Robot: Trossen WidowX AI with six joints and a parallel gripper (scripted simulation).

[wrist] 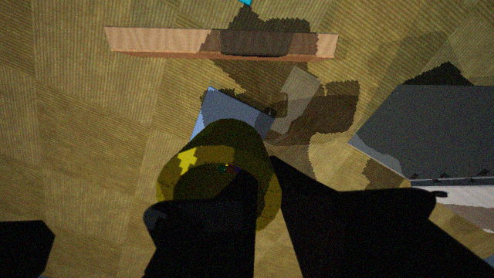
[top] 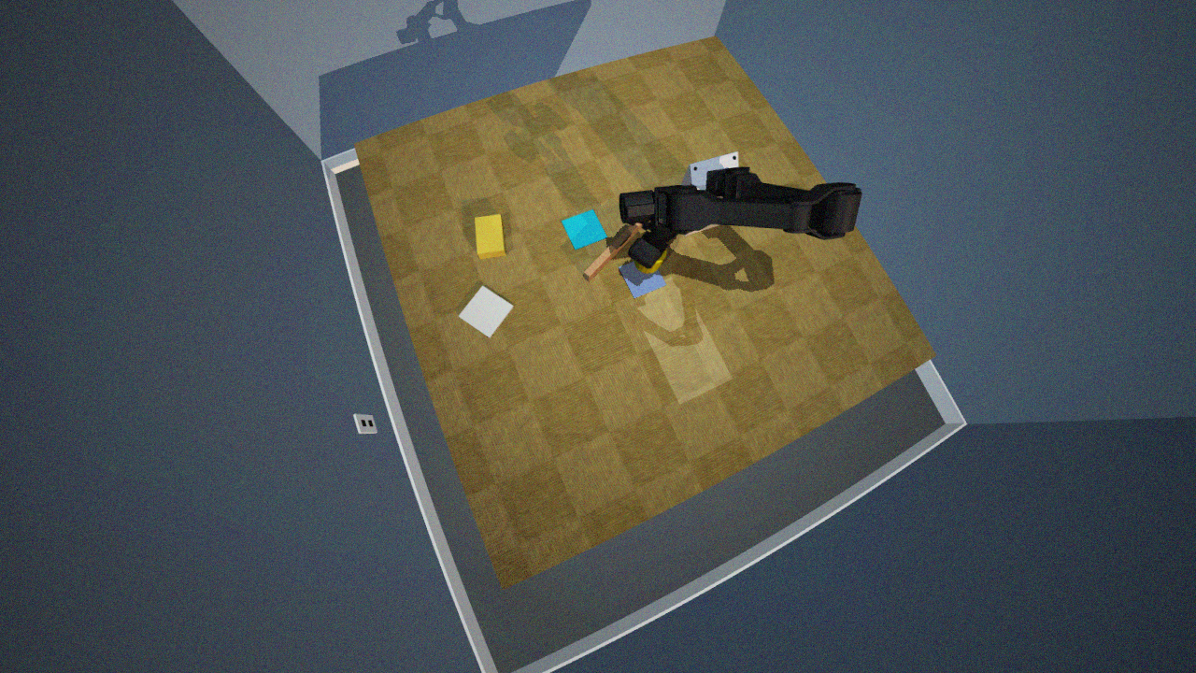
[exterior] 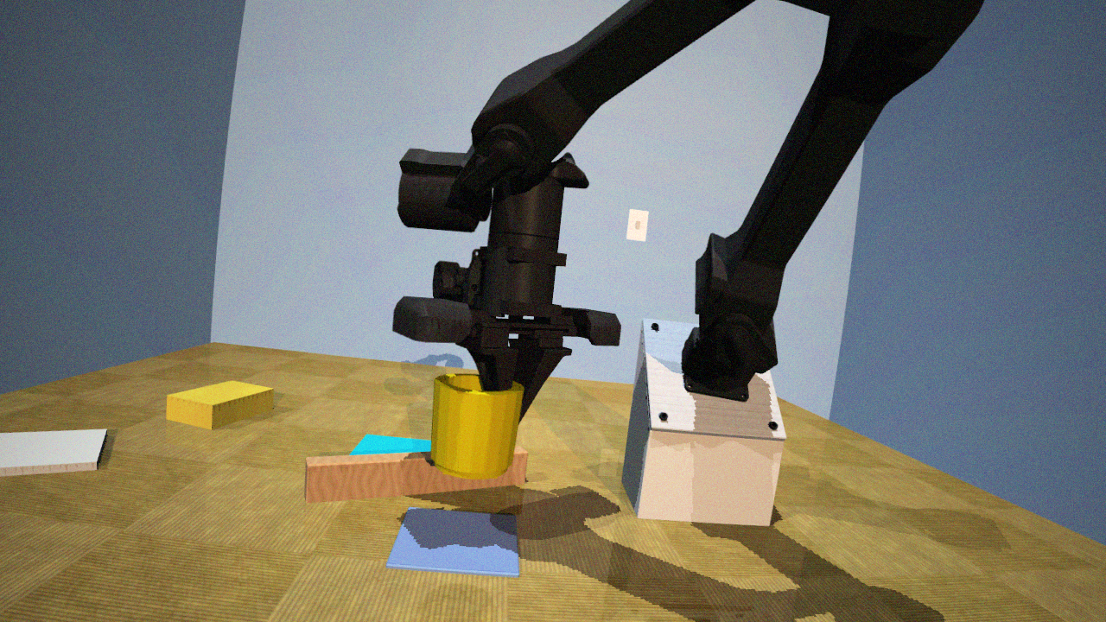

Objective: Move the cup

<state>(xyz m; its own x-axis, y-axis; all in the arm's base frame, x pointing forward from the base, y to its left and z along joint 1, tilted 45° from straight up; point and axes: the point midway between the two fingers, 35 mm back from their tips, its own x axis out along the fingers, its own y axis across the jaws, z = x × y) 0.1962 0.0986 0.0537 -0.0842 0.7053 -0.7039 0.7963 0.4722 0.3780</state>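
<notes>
My gripper tip is 14 cm short of the teal pad, 15 cm to the left of it and 10 cm above it. Round my gripper tip: wooden bar (8 cm ahead, 6 cm to the right, 8 cm below); then yellow cup (2 cm ahead, 2 cm to the left); then white tile (44 cm ahead, 1 cm to the left, 9 cm below).
</notes>
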